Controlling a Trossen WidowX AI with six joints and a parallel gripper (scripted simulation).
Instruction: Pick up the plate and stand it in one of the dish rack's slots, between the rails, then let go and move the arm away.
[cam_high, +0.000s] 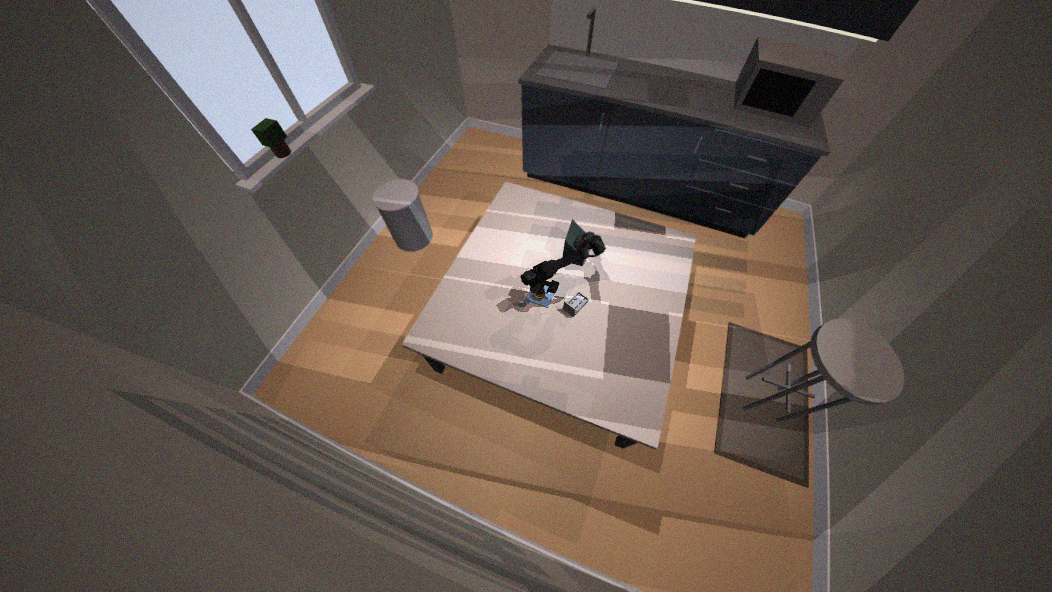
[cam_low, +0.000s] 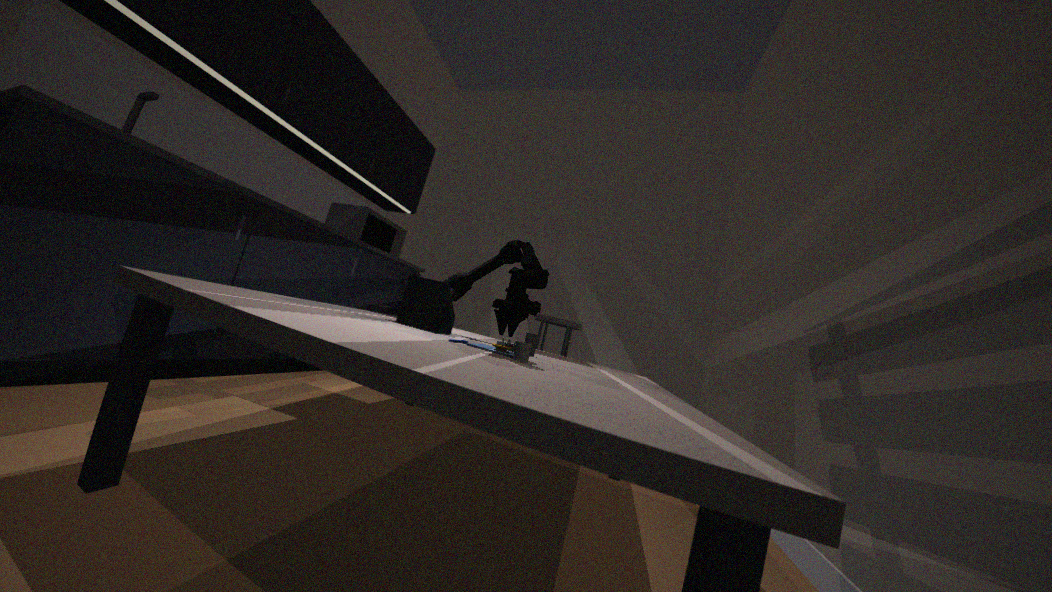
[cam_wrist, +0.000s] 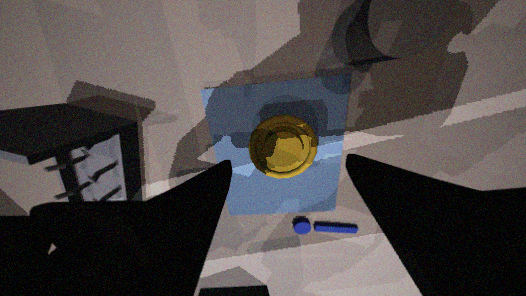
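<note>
Now: the yellow plate 4 cm below my gripper tip. Round my gripper tip: blue utensil (12 cm behind, 6 cm to the right, 5 cm below); then grey dish rack (20 cm to the left, 4 cm behind, 3 cm below); then white cup (9 cm ahead, 6 cm to the right, 3 cm below).
</note>
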